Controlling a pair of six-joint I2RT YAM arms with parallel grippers.
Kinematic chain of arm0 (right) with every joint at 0, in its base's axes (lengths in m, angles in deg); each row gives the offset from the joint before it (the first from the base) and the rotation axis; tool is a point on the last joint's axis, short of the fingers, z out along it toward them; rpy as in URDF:
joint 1: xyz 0 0 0.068 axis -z
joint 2: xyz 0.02 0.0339 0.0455 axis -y
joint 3: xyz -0.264 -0.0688 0 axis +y
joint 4: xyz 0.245 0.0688 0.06 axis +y
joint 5: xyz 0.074 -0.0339 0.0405 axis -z
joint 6: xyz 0.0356 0 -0.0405 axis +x
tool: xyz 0 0 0 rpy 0 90 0
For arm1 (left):
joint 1: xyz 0 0 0.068 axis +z
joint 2: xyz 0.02 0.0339 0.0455 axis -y
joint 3: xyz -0.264 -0.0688 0 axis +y
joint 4: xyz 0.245 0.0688 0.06 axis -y
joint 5: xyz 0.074 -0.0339 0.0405 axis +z
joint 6: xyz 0.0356 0 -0.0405 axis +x
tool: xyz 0 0 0 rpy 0 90 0
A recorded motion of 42 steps. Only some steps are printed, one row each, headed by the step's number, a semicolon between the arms.
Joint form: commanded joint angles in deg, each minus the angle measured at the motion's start. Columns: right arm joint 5, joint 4, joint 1, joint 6, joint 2, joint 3; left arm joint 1, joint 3, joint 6, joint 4, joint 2, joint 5.
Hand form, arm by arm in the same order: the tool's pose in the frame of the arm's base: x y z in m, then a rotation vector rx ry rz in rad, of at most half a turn. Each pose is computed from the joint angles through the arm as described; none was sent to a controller.
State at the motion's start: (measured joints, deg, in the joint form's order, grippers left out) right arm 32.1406 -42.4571 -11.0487 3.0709 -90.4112 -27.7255; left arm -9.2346 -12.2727 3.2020 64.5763 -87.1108 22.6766
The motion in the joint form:
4: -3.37 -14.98 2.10 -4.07 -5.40 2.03; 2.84 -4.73 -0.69 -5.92 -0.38 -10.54
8: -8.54 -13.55 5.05 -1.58 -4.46 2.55; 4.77 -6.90 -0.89 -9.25 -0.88 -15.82
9: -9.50 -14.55 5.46 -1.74 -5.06 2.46; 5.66 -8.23 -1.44 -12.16 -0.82 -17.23
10: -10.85 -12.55 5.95 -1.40 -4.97 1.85; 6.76 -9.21 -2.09 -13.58 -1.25 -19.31
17: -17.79 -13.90 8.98 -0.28 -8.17 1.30; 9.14 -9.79 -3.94 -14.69 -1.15 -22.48
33: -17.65 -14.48 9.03 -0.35 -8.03 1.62; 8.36 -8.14 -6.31 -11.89 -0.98 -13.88
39: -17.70 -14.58 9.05 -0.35 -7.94 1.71; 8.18 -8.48 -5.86 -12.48 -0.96 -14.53
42: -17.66 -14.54 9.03 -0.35 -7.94 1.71; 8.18 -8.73 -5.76 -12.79 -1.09 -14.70
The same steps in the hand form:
4: 0.2883 0.0280 0.1431 0.2050 1.7657 -0.3490; 0.2526 -0.0208 0.1440 -0.0149 1.7747 0.1392
8: 0.2872 0.0158 0.1424 0.2212 1.7843 -0.2788; 0.2611 -0.0161 0.1451 0.0216 1.8052 0.0813
9: 0.2886 0.0145 0.1417 0.2148 1.7781 -0.2689; 0.2653 -0.0132 0.1458 0.0185 1.8320 0.0649
10: 0.2905 0.0129 0.1410 0.2074 1.8016 -0.2547; 0.2690 -0.0095 0.1457 0.0168 1.8476 0.0377
17: 0.2961 0.0019 0.1302 0.1861 1.8317 -0.1718; 0.2709 -0.0003 0.1466 -0.0128 1.8555 -0.0069
33: 0.2950 0.0015 0.1306 0.1880 1.8246 -0.1744; 0.2653 0.0014 0.1453 -0.1434 1.8246 0.0917
39: 0.2946 0.0014 0.1308 0.1879 1.8230 -0.1736; 0.2664 0.0001 0.1458 -0.1253 1.8303 0.0850
42: 0.2946 0.0015 0.1308 0.1880 1.8236 -0.1741; 0.2673 0.0000 0.1457 -0.1215 1.8339 0.0838

